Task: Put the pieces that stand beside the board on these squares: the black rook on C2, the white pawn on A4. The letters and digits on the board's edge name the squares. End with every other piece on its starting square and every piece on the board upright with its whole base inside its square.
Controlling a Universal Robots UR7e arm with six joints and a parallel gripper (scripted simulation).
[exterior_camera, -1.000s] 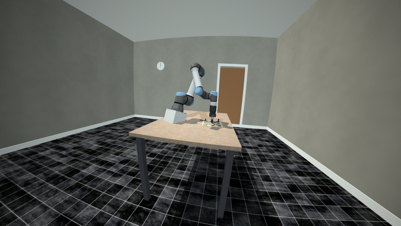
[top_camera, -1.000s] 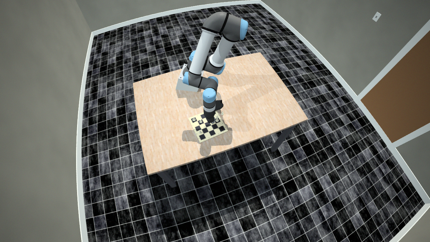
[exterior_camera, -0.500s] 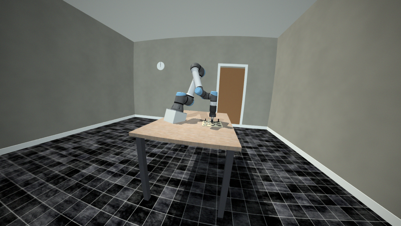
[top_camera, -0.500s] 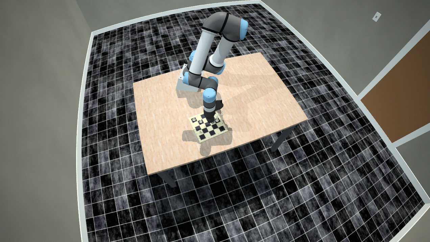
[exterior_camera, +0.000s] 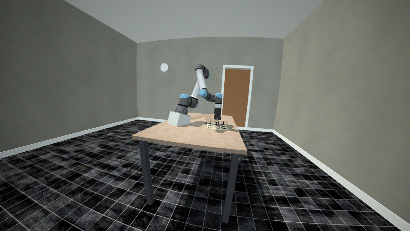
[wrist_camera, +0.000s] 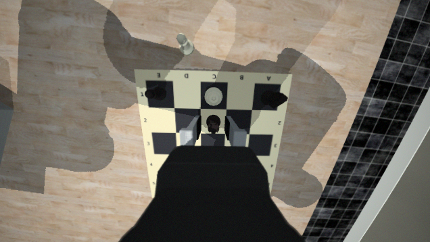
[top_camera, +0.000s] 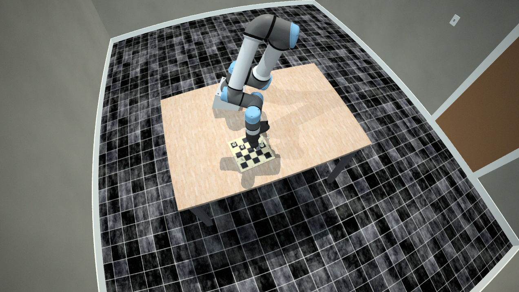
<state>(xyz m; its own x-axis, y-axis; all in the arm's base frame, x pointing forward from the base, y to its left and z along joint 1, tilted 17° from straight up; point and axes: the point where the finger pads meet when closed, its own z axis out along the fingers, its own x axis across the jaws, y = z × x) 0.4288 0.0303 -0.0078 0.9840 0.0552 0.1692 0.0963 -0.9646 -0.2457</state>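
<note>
My gripper is now 10 mm above the black rook. Round my hand: chessboard: 40 mm to the right, 30 mm below.
</note>
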